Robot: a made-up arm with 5 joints.
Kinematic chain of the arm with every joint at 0, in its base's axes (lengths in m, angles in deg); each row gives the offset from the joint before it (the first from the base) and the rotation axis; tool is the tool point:
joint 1: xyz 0 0 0.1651 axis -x
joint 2: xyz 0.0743 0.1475 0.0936 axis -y
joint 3: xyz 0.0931 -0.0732 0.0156 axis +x
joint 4: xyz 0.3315 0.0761 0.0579 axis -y
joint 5: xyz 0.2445 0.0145 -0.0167 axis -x
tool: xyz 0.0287 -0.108 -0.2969
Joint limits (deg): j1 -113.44..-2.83 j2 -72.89..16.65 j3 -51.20..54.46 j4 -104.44..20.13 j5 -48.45..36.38
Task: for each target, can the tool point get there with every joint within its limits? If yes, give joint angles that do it. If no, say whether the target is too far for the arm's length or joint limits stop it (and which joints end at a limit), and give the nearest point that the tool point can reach.
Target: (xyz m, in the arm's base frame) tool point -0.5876 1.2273 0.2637
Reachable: no: too far | nearest point -0.0513 0.6534 0.2176 | short by 0.787 m
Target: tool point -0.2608 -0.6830 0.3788
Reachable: no: joint limits stop it (at a limit: joint 1, joint 2, joint 3, joint 4, joint 5) | nearest point 0.1041 -0.3512 0.3648 | short by 0.493 m
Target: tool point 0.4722 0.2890 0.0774
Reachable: yes | joints -63.88 -3.63 -16.82 -39.76 -19.09
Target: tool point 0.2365 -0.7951 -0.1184
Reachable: no: joint limits stop it (at a limit: joint 1, joint 3) | nearest point 0.2491 -0.2347 -0.1169 | short by 0.561 m
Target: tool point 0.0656 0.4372 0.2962
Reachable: yes | joints -57.08 -49.35 14.99 -59.73 -38.85
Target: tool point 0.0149 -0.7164 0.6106
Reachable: no: joint limits stop it (at a limit: joint 1, joint 2, joint 3, joint 5) | nearest point 0.1750 -0.3513 0.4382 | short by 0.434 m
